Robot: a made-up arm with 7 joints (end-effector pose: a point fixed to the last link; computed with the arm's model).
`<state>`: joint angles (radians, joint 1 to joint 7).
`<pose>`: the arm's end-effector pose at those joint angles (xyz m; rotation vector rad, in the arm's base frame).
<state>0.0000 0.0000 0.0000 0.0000 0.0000 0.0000 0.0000</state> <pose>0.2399 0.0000 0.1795 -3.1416 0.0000 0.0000</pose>
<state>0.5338 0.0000 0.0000 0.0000 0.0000 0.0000 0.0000</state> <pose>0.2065 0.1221 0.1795 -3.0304 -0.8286 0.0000</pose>
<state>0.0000 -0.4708 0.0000 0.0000 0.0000 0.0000 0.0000</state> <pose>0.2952 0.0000 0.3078 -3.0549 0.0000 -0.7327</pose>
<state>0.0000 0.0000 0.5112 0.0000 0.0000 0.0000 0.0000</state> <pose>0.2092 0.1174 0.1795 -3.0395 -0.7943 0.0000</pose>
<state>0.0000 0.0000 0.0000 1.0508 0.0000 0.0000 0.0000</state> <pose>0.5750 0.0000 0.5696 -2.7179 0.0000 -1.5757</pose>
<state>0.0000 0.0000 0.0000 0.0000 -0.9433 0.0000 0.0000</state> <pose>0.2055 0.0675 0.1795 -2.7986 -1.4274 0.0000</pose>
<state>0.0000 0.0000 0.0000 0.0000 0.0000 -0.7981 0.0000</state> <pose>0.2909 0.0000 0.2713 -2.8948 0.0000 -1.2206</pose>
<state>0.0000 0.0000 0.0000 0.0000 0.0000 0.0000 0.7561</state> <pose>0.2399 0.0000 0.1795 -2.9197 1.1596 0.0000</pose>
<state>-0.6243 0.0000 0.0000 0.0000 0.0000 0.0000 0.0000</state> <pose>0.1947 -0.1402 0.1795 -2.9898 0.9648 0.0000</pose>
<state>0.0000 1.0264 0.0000 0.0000 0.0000 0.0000 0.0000</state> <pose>-0.0293 0.0000 0.0608 -2.7369 0.0000 1.5424</pose>
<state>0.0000 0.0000 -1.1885 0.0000 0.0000 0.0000 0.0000</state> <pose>0.0895 -0.2226 0.1795 -2.6030 1.7589 0.0000</pose>
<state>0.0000 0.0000 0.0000 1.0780 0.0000 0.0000 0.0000</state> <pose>0.5774 0.0000 0.5834 -2.6962 0.0000 -1.6125</pose>
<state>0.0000 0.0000 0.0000 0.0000 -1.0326 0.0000 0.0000</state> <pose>0.1992 0.0716 0.1795 -2.7321 -1.5509 0.0000</pose>
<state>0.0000 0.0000 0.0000 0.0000 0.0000 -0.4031 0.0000</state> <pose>0.2750 0.0000 0.2207 -3.0780 0.0000 -0.6289</pose>
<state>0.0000 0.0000 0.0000 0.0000 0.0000 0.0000 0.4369</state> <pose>0.2399 0.0000 0.1795 -3.0669 0.6808 0.0000</pose>
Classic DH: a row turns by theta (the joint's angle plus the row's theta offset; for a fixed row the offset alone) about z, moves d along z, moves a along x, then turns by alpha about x. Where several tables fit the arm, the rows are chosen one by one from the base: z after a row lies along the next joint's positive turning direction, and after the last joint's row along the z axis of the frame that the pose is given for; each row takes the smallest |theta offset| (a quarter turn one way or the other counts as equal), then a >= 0, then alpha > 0; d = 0 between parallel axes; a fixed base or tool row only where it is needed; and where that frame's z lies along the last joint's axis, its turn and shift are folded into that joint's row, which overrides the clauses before.
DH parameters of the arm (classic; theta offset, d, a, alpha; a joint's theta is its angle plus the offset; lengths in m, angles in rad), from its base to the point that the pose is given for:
joint 1: 0 0.359 0 -1.5708
joint 2: 0 0 0 1.5708
joint 3: 0 0.3046 0.071 1.5708
joint 4: 0 0 0.0855 1.5708
joint 5: 0 0.3777 0 1.5708
joint 6: 0 0 0.0834 -1.5708
joint 7: 0 0.1064 0 0

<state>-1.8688 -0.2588 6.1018 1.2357 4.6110 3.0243 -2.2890</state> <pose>-0.2280 -0.1983 0.7391 -1.2166 0.8778 0.4407</pose>
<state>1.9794 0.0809 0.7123 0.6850 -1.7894 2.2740 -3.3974</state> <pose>-0.3012 0.2962 0.4163 -1.0694 -0.1487 -1.6352</pose>
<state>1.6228 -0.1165 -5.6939 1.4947 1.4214 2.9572 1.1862</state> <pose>-0.2959 0.1889 0.7382 0.7762 1.5396 -0.9764</pose>
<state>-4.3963 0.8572 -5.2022 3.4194 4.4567 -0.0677 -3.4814</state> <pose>-0.0865 0.4740 0.9493 -0.6697 0.2418 0.6756</pose>
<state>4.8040 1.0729 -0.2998 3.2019 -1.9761 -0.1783 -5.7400</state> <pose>0.1519 -0.6760 0.7044 1.1014 0.2833 0.0157</pose>
